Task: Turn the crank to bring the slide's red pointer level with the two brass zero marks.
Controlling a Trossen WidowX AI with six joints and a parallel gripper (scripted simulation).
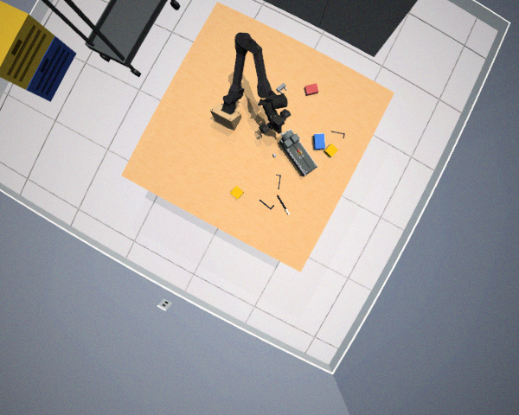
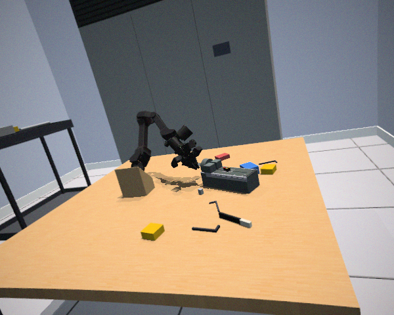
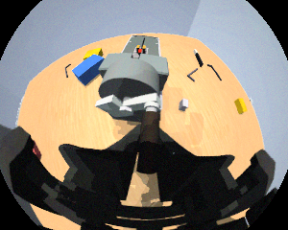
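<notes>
Right now the red pointer is 140 mm ahead of my gripper tip and 50 mm to the right of it. The rest, counted from my gripper tip: small grey cube 20 mm ahead, 120 mm to the right, 70 mm below; then blue block 240 mm ahead, 70 mm to the left, 60 mm below; then dark crank handle 10 mm behind, 10 mm to the left, 20 mm above.
</notes>
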